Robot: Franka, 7 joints.
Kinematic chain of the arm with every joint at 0, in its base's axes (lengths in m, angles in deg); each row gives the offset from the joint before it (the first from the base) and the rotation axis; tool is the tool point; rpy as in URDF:
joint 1: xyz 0 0 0.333 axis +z
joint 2: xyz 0 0 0 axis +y
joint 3: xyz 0 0 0.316 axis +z
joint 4: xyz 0.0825 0 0 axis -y
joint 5: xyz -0.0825 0 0.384 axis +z
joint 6: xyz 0 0 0 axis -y
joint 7: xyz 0.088 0 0 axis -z
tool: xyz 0 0 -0.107 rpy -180 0 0
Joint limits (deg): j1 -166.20..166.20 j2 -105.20..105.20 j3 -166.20..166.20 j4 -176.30..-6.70 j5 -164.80..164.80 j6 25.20..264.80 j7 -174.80..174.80
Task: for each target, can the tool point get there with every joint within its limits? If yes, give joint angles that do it. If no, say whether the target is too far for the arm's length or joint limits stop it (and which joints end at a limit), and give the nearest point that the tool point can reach.
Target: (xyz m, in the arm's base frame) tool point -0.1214 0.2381 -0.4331
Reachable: no: joint limits stop it (at a limit: joint 2) | nearest point -0.1223 0.2398 -0.3606 | short by 0.073 m
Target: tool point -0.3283 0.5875 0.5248
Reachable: yes | joints -99.83 -55.94 -125.17 -72.88 103.25 53.90 119.35
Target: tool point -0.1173 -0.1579 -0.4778
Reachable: no: joint limits stop it (at a limit: joint 2) | nearest point -0.1270 -0.1710 -0.3561 | short by 0.123 m
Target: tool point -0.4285 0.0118 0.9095
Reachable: yes | joints -111.59 29.37 -128.24 -70.71 112.32 55.77 -64.17
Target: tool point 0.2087 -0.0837 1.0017
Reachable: yes | joints -30.09 -24.70 -6.96 -88.28 139.08 56.13 34.89
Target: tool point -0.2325 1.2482 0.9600
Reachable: no: too far | nearest point -0.1409 0.7562 0.7129 | short by 0.558 m
